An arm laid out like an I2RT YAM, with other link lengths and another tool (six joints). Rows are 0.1 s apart.
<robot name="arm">
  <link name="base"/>
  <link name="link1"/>
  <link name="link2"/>
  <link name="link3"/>
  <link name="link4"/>
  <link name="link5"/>
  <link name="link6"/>
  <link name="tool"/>
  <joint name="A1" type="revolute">
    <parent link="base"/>
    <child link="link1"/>
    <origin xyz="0 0 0.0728" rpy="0 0 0"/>
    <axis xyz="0 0 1"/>
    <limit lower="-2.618" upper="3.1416"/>
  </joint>
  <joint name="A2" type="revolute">
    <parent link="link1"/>
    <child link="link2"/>
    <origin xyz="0.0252 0.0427 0.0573" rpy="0 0 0"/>
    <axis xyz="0 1 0"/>
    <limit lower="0" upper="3.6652"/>
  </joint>
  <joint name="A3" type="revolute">
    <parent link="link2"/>
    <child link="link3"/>
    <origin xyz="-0.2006 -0.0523 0" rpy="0 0 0"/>
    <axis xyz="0 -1 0"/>
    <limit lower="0" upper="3.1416"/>
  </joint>
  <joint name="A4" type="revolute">
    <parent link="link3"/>
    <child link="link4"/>
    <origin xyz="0.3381 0.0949 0.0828" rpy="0 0 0"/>
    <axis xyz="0 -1 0"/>
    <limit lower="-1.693" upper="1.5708"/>
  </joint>
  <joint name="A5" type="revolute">
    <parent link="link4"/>
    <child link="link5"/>
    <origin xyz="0.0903 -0.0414 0.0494" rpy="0 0 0"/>
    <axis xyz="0 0 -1"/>
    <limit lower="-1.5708" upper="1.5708"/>
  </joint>
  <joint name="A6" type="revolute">
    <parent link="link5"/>
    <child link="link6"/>
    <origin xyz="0.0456 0 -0.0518" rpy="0 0 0"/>
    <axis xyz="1 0 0"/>
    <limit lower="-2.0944" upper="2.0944"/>
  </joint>
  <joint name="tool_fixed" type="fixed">
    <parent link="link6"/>
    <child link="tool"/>
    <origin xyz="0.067 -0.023 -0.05" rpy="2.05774 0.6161 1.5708"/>
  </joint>
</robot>
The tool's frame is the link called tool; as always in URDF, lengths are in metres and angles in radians.
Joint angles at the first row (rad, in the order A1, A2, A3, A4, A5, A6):
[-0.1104 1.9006 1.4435 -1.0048 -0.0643 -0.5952]
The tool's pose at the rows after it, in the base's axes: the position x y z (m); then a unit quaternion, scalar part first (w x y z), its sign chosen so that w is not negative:
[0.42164 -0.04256 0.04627 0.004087 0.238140 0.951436 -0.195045]
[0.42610 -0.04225 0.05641 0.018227 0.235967 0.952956 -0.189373]
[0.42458 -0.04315 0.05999 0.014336 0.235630 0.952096 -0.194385]
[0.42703 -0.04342 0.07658 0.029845 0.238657 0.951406 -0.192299]
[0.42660 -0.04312 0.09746 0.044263 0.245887 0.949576 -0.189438]
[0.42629 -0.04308 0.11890 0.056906 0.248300 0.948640 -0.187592]
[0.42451 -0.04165 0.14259 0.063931 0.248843 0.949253 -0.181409]
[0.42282 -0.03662 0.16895 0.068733 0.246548 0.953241 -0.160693]
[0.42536 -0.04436 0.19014 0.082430 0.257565 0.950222 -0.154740]
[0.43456 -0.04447 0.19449 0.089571 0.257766 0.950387 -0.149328]
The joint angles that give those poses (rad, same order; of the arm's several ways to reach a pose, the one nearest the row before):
[-0.1104 1.8776 1.4435 -1.0048 -0.0644 -0.5952]
[-0.1104 1.8593 1.4526 -1.0047 -0.0736 -0.6044]
[-0.1104 1.8592 1.4619 -1.0231 -0.0644 -0.6044]
[-0.1104 1.8272 1.4726 -1.0339 -0.0644 -0.6044]
[-0.1105 1.7842 1.4833 -1.0553 -0.0644 -0.5953]
[-0.1104 1.7519 1.5078 -1.0860 -0.0644 -0.5952]
[-0.1105 1.7288 1.5508 -1.1366 -0.0751 -0.5952]
[-0.1105 1.7150 1.6151 -1.2009 -0.1163 -0.5952]
[-0.1304 1.7150 1.6750 -1.2287 -0.1258 -0.5952]
[-0.1304 1.7501 1.7255 -1.2287 -0.1350 -0.5952]

